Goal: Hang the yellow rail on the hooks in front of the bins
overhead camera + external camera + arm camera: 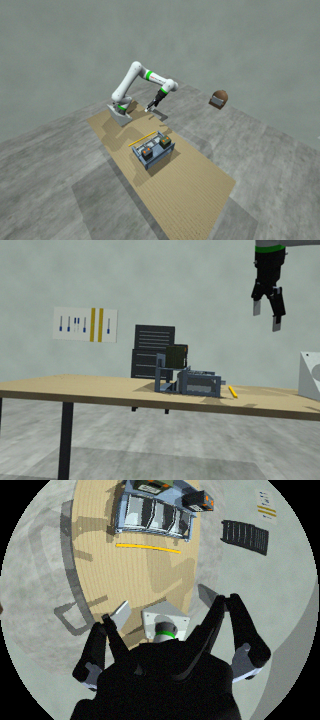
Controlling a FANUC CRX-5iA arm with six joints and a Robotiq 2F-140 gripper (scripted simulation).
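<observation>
Now: hand 32 cm above the yellow rail, 18 cm to the left of it and 7 cm short of it.
</observation>
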